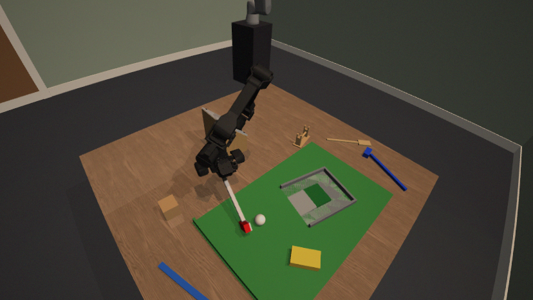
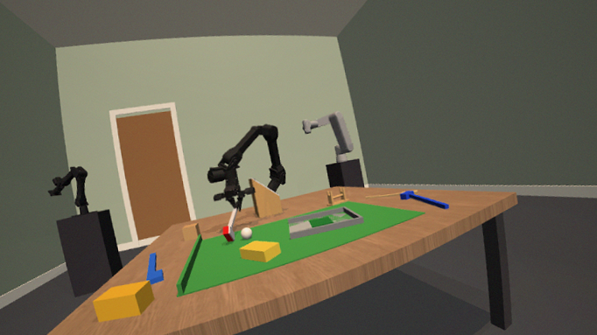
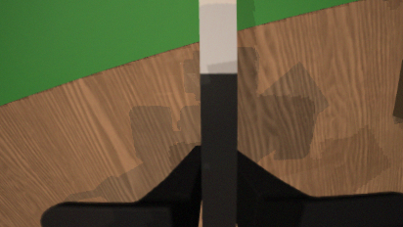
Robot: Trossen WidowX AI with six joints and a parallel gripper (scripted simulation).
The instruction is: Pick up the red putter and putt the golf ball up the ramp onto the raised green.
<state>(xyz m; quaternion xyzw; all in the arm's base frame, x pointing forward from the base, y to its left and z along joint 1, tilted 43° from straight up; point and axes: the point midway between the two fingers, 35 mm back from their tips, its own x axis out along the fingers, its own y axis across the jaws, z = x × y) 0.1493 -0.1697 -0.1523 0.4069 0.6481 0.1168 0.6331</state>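
Right now the red putter is 11 cm ahead of my gripper tip, 4 cm to the right of it and 1 cm below it. Round my gripper tip: white golf ball 23 cm ahead, 5 cm below, 3 cm to the right; then green mat 32 cm ahead, 13 cm to the left, 7 cm below; then wooden cube 22 cm to the right, 6 cm behind, 5 cm below.
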